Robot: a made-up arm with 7 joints. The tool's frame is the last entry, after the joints.
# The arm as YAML. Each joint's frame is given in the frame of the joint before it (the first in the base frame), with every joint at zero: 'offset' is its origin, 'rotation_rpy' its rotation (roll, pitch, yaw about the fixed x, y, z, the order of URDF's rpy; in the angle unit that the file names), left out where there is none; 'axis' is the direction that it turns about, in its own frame. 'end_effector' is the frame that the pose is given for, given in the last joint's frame.
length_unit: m
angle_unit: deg
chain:
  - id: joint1
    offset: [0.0, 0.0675, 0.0]
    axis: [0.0, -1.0, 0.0]
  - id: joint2
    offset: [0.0, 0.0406, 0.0]
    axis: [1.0, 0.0, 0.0]
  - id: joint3
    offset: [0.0, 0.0, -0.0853]
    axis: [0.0, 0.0, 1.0]
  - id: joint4
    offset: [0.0, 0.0, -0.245]
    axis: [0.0, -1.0, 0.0]
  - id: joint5
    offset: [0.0, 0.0, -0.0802]
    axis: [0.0, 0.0, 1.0]
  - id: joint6
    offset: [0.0, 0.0, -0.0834]
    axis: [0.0, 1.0, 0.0]
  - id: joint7
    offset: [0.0, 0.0, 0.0]
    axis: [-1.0, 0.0, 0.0]
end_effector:
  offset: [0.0, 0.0, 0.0]
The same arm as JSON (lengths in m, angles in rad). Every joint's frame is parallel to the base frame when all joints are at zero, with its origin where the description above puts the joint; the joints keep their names.
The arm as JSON. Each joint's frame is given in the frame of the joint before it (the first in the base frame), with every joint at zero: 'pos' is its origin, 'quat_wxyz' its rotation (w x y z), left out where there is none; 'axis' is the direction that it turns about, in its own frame. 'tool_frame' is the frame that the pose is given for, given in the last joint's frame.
{"length_unit": "m", "angle_unit": "rad", "joints": [
  {"joint": "joint1", "pos": [0.0, 0.0675, 0.0], "axis": "-y"},
  {"joint": "joint2", "pos": [0.0, 0.0406, 0.0], "axis": "+x"},
  {"joint": "joint3", "pos": [0.0, 0.0, -0.0853], "axis": "+z"},
  {"joint": "joint4", "pos": [0.0, 0.0, -0.245], "axis": "-y"},
  {"joint": "joint5", "pos": [0.0, 0.0, -0.0802], "axis": "+z"},
  {"joint": "joint6", "pos": [0.0, 0.0, -0.0834], "axis": "+y"},
  {"joint": "joint7", "pos": [0.0, 0.0, 0.0], "axis": "-x"}
], "tool_frame": {"pos": [0.0, 0.0, 0.0]}}

